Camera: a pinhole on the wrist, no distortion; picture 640 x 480 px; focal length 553.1 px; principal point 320.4 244.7 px. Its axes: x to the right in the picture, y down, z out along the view. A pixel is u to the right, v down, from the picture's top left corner.
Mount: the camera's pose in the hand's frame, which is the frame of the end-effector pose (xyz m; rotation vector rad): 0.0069 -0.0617 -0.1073 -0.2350 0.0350 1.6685
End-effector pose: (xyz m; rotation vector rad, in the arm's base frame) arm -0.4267 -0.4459 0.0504 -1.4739 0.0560 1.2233
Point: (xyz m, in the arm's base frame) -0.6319 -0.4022 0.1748
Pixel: 407.5 438.8
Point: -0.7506 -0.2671 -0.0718
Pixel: 575.5 106.6
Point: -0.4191 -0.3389 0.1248
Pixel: 126.7 168.4
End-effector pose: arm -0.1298 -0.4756 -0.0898 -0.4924 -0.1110 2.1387
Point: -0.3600 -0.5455 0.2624
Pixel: 423.6 216.7
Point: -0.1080 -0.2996 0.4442
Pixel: 32.9 235.6
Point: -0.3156 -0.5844 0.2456
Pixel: 433.9 272.9
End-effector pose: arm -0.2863 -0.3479 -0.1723 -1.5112 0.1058 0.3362
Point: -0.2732 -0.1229 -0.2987
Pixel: 517.2 26.1
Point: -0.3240 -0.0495 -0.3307
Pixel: 522.4 89.5
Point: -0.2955 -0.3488 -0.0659
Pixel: 59.3 420.0
